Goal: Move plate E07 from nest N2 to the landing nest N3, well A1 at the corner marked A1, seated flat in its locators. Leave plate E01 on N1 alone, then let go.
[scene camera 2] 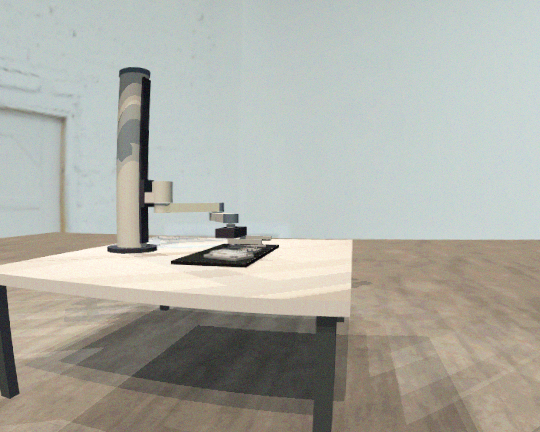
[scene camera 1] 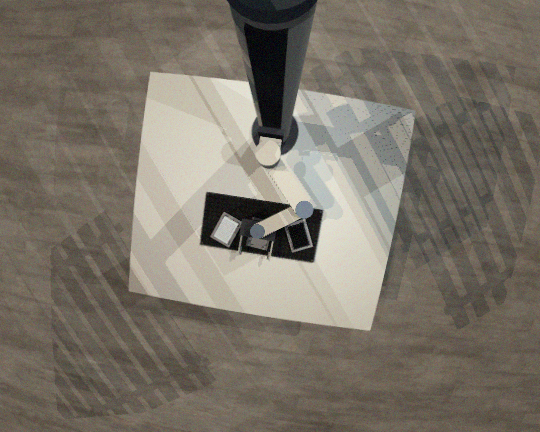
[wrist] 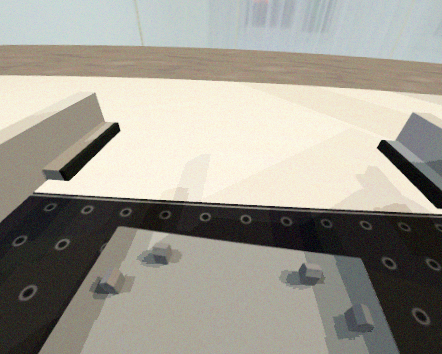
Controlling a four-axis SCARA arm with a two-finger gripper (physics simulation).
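My gripper (scene camera 1: 255, 254) (scene camera 2: 256, 240) (wrist: 248, 119) is open and empty, fingers wide apart, low above the middle nest. That nest (scene camera 1: 257, 244) (wrist: 215, 290) is a flat grey base; in the wrist view four small locators stand up from it, and its near part is cut off. No plate shows on the visible part. A white plate (scene camera 1: 226, 230) sits in a tilted grey surround at the left of scene camera 1. A grey-rimmed rectangle (scene camera 1: 303, 248) with a dark middle lies at the right. I cannot read the plate or nest labels or find the A1 mark.
The nests stand on a black perforated board (scene camera 1: 212, 202) (scene camera 2: 187, 261) (wrist: 265, 232) on the pale table (scene camera 1: 170, 260) (scene camera 2: 300, 280) (wrist: 240, 125). The arm's column (scene camera 1: 295, 60) (scene camera 2: 128, 200) rises behind the board. The forearm (scene camera 1: 280, 221) partly covers the middle nest from above.
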